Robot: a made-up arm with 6 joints. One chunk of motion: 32 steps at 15 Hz.
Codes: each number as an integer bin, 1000 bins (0 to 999) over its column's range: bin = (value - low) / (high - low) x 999, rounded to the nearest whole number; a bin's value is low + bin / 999 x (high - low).
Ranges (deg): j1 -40.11..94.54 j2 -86.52..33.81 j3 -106..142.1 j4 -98.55..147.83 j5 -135.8..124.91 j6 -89.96..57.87
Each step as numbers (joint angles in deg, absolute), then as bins.
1 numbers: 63.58 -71.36 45.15 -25.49 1.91 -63.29
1 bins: 769 126 609 296 528 180
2 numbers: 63.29 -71.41 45.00 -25.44 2.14 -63.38
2 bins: 767 125 608 296 529 180
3 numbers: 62.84 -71.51 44.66 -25.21 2.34 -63.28
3 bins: 764 125 607 297 529 180
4 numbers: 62.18 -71.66 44.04 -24.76 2.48 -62.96
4 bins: 759 123 604 299 530 182
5 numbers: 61.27 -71.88 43.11 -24.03 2.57 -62.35
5 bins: 752 122 600 302 530 187
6 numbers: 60.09 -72.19 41.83 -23.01 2.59 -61.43
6 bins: 743 119 595 306 530 193
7 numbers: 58.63 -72.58 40.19 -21.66 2.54 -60.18
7 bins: 733 116 589 312 530 201
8 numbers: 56.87 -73.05 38.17 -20.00 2.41 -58.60
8 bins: 720 112 581 318 530 212
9 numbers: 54.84 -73.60 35.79 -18.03 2.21 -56.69
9 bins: 704 107 571 326 529 225
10 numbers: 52.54 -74.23 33.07 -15.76 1.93 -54.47
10 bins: 687 102 560 336 528 240
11 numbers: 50.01 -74.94 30.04 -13.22 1.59 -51.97
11 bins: 669 96 548 346 526 257
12 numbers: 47.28 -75.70 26.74 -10.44 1.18 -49.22
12 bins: 648 90 534 357 525 275
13 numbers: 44.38 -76.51 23.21 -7.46 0.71 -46.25
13 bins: 627 83 520 369 523 295
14 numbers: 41.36 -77.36 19.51 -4.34 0.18 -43.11
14 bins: 604 76 505 382 521 317
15 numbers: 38.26 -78.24 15.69 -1.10 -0.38 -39.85
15 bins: 581 69 490 395 519 339
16 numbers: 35.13 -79.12 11.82 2.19 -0.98 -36.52
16 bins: 558 61 474 408 517 361
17 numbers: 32.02 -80.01 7.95 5.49 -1.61 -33.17
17 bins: 535 54 459 422 514 384
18 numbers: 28.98 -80.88 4.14 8.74 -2.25 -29.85
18 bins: 513 47 443 435 512 406
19 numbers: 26.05 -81.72 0.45 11.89 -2.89 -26.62
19 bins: 491 40 429 448 509 428
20 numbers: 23.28 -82.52 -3.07 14.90 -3.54 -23.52
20 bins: 470 33 414 460 507 449
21 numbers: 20.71 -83.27 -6.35 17.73 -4.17 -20.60
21 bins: 451 27 401 471 504 469
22 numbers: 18.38 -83.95 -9.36 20.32 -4.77 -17.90
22 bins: 434 21 389 482 502 487
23 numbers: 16.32 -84.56 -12.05 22.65 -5.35 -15.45
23 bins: 419 16 378 491 500 504
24 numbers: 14.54 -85.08 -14.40 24.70 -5.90 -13.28
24 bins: 405 12 369 500 498 518
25 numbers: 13.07 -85.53 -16.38 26.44 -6.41 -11.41
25 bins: 395 8 361 507 496 531
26 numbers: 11.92 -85.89 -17.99 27.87 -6.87 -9.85
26 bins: 386 5 354 513 494 541
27 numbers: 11.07 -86.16 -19.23 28.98 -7.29 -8.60
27 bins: 380 3 349 517 492 550
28 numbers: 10.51 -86.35 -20.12 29.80 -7.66 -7.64
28 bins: 376 1 346 520 491 556
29 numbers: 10.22 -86.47 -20.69 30.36 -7.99 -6.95
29 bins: 373 0 344 523 490 561
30 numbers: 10.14 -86.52 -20.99 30.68 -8.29 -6.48
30 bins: 373 0 342 524 489 564
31 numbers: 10.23 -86.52 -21.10 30.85 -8.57 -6.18
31 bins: 373 0 342 525 488 566
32 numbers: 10.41 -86.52 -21.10 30.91 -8.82 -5.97
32 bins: 375 0 342 525 487 568
